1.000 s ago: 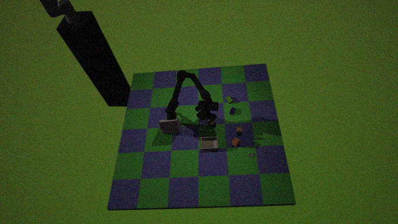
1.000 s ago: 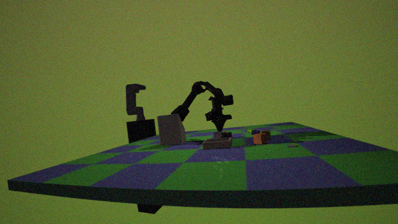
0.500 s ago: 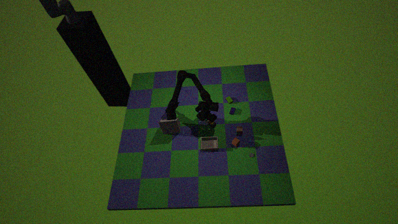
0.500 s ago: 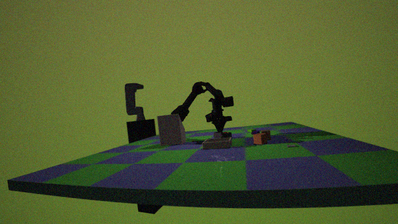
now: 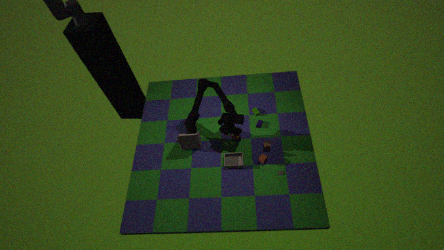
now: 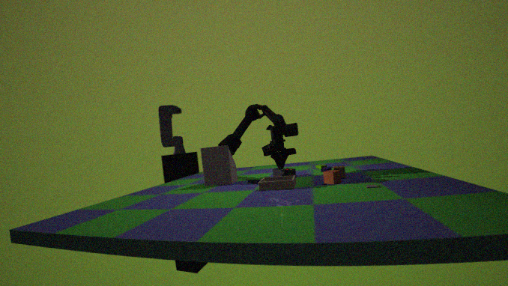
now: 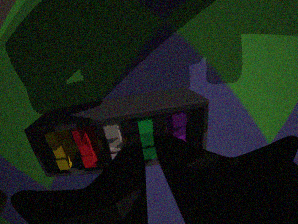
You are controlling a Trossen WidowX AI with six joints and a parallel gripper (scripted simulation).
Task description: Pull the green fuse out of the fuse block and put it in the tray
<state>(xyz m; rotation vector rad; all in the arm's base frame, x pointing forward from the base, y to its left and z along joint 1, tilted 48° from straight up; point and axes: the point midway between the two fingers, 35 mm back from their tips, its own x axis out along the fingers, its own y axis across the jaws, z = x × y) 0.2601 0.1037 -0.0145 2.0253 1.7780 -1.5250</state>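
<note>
Right now my gripper tip is 21 cm to the left of the tray, 3 cm short of it and 3 cm above it. Round my gripper tip: brown cube: 27 cm ahead, 9 cm to the right, 1 cm below; green fuse: 1 cm below; orange cube: 24 cm ahead, 20 cm to the right, 1 cm below.
</note>
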